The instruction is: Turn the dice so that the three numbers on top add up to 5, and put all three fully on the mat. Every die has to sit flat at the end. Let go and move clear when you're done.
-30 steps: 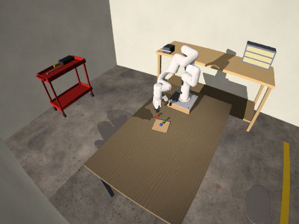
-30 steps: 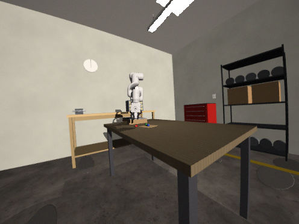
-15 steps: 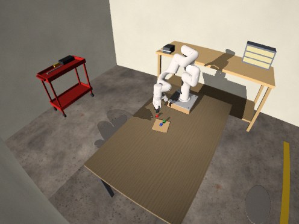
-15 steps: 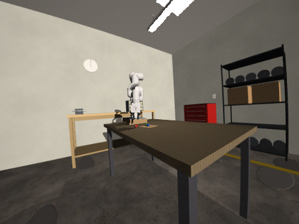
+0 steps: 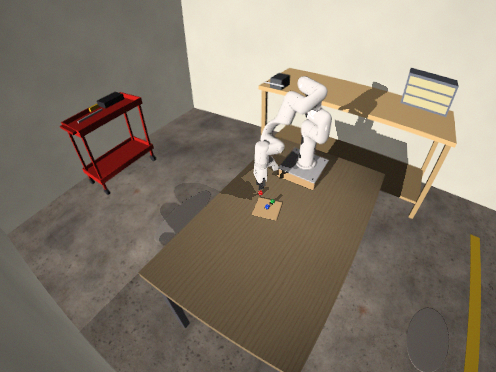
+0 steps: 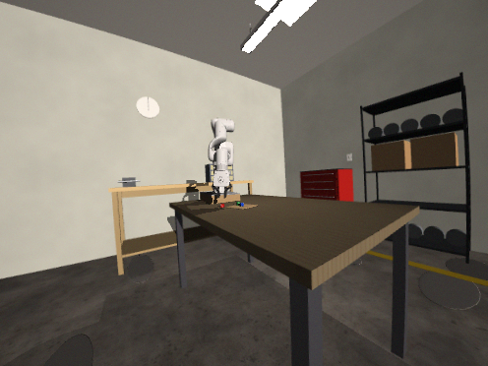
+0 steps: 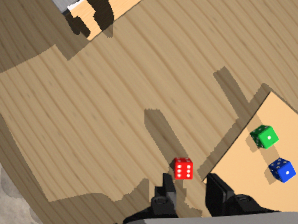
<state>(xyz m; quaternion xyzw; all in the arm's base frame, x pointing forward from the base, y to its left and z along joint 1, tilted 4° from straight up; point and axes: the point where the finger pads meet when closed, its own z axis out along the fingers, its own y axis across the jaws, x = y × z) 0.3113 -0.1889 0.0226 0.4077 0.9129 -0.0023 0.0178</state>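
Now: hand 70 mm above the red die. Round my hand: tan mat: 90 mm ahead, 80 mm to the left, 80 mm below; then blue die: 90 mm ahead, 80 mm to the left, 70 mm below; then green die: 90 mm to the left, 70 mm below, 40 mm ahead.
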